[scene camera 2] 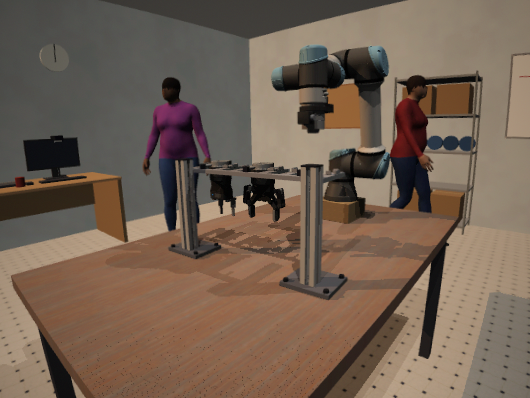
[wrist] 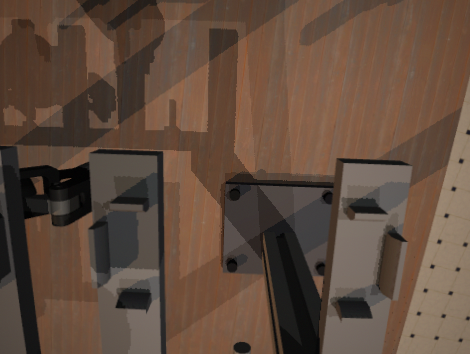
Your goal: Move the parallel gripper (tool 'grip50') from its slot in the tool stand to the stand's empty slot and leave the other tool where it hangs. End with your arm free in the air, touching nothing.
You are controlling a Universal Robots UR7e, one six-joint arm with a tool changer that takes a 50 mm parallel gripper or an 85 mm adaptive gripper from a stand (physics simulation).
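Seen in the pictures: hand at its tool point: (scene camera 2: 313, 129); arm's base at its link origin: (scene camera 2: 340, 198).
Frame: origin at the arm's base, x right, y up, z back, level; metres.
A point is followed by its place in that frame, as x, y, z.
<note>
The tool stand (scene camera 2: 311, 225) @[-0.355, 0.087, -0.654] (wrist: 370, 182) @[-0.313, 0.196, -0.487] carries a raised rail with slots. The parallel gripper (scene camera 2: 221, 189) hangs in the slot near the left post, its two slim fingers pointing down and apart. The adaptive gripper (scene camera 2: 262, 190) hangs beside it near the middle; part of its black linkage (wrist: 65, 202) @[-0.158, 0.138, -0.554] shows at the left of the wrist view. The empty slot lies between two grey prongs at the right end of the rail. My arm's bare tool changer (scene camera 2: 312, 120) @[-0.292, 0.336, -0.575] points down in the air, above rail height, apart from the stand. No gripper is mounted on it.
The wooden table (scene camera 2: 150, 320) @[-0.201, -0.086, -1.010] bears the stand's posts on bolted base plates (scene camera 2: 314, 284) @[-0.364, -0.068, -0.648] (wrist: 245, 225) @[-0.293, -0.074, -0.619]. My arm's base stands on a wooden block (scene camera 2: 340, 210) @[-0.058, -0.032, -0.084] behind the stand. A person in purple (scene camera 2: 175, 130) and one in red (scene camera 2: 411, 125) stand beyond the table.
</note>
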